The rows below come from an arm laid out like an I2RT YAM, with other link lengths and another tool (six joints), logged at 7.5 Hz.
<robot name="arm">
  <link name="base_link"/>
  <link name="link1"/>
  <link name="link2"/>
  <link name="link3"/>
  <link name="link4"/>
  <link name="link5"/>
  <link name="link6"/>
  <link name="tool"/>
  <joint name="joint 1" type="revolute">
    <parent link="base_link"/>
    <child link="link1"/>
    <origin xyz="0 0 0.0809"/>
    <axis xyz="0 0 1"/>
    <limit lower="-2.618" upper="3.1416"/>
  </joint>
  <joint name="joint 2" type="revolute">
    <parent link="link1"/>
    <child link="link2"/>
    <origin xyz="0.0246 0.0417 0.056" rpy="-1.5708 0 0"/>
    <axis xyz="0 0 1"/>
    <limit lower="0" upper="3.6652"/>
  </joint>
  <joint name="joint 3" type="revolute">
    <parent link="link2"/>
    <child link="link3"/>
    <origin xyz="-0.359 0 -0.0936" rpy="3.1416 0 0"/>
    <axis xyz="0 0 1"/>
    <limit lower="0" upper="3.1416"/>
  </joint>
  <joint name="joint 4" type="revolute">
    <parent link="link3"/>
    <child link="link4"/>
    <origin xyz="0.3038 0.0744 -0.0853"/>
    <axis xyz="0 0 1"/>
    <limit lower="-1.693" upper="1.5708"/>
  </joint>
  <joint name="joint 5" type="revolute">
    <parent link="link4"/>
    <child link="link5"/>
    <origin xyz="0.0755 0.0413 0.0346" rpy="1.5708 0 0"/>
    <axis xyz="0 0 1"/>
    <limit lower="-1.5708" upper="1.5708"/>
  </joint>
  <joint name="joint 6" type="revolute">
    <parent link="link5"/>
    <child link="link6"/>
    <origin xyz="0.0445 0 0.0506" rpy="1.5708 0 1.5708"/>
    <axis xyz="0 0 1"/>
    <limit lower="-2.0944" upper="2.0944"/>
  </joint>
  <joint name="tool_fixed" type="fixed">
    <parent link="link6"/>
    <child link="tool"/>
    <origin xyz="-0.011 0.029 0.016" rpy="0 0.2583 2.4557"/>
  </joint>
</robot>
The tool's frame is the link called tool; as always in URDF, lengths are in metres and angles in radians.
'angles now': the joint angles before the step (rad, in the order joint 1, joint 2, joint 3, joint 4, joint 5, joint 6). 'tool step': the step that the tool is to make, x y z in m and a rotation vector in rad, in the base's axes. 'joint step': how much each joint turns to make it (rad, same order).
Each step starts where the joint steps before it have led.
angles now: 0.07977, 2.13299, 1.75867, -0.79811, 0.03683, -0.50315
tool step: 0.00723, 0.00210, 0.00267, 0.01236, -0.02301, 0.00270
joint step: 0.00148, 0.01132, 0.02584, 0.00931, -0.01009, 0.00306
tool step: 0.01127, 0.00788, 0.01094, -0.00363, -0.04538, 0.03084
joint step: 0.01334, 0.01381, 0.05428, 0.00492, -0.00067, -0.01907
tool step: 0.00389, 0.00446, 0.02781, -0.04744, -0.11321, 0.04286
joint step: 0.01401, -0.03929, 0.01221, 0.05876, 0.03642, -0.05433
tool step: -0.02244, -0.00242, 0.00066, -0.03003, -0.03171, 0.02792
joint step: 0.00376, -0.08300, -0.13254, 0.08044, 0.01414, -0.03876
